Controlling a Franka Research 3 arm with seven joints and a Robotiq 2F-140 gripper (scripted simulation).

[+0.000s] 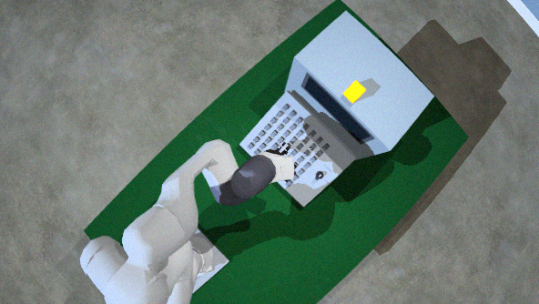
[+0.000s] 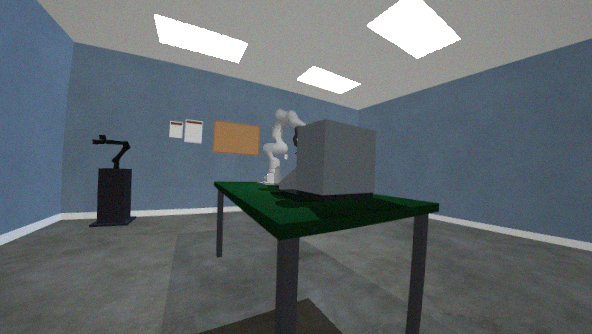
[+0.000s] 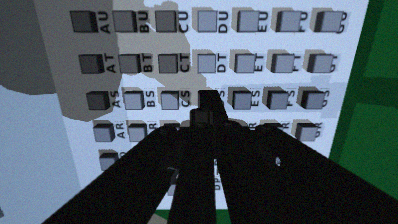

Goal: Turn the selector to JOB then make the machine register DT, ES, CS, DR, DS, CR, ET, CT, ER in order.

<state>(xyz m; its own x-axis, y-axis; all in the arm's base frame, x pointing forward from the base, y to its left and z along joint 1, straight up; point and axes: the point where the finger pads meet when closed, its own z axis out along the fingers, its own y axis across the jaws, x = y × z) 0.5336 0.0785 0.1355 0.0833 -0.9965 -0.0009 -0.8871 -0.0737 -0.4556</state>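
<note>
Right now my hand is 10 mm past the key, 30 mm to the right of it and 60 mm above it. Also, from my hand: round selector knob 40 mm ahead, 160 mm to the right, 30 mm below; then sloping keyboard 50 mm ahead, 50 mm to the right, 80 mm below.
</note>
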